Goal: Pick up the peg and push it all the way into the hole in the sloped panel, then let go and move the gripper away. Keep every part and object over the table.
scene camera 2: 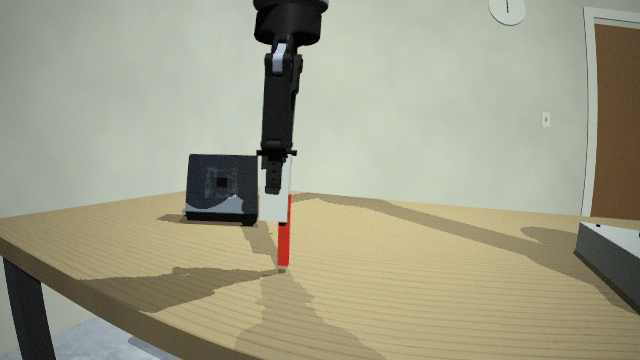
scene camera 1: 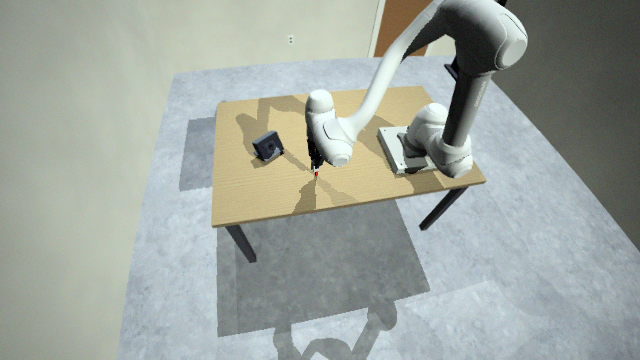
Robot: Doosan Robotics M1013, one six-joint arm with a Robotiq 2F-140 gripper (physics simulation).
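Places are measured from the arm's base along level axes (x ahead, y left, z up), in centimetres.
Pixels of known places: gripper, between the fingertips: (scene camera 2: 274, 218) (scene camera 1: 314, 169); arm's base, origin of its link: (scene camera 1: 415, 145).
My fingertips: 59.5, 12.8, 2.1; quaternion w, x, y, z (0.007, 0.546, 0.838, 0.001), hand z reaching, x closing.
Observation:
For each thing: its top centre in the pictures, then the offset to it from my fingertips, as dx, dy, dz. Level surfaces: height alone.
- red peg, centre of its top: (scene camera 2: 285, 194) (scene camera 1: 316, 165) -1.0, -0.5, +2.8
- dark sloped panel, centre of its top: (scene camera 2: 222, 154) (scene camera 1: 266, 137) +22.6, -19.1, +5.7
- wooden table, height of its surface: dz -5.9
The red peg (scene camera 1: 316, 174) (scene camera 2: 283, 246) is upright, its lower end at or just above the table top, with its shadow meeting close beneath it. My gripper (scene camera 1: 315, 169) (scene camera 2: 280, 214) points down and is shut on the peg's upper part. The near finger with its white pad hides part of the peg in the scene camera 2 view. The dark sloped panel (scene camera 1: 262, 145) (scene camera 2: 198, 175) stands on the table to the left of the gripper in both views, apart from the peg. Its square hole (scene camera 1: 271, 146) (scene camera 2: 221, 182) shows dark and empty in the scene camera 2 view.
The wooden table (scene camera 1: 250, 195) (scene camera 2: 400, 250) carries the robot's white base plate (scene camera 1: 390, 145) (scene camera 2: 607, 257) at the right. The arm reaches over the table from that base. The table's front edge lies nearer the camera than the peg in the scene camera 1 view.

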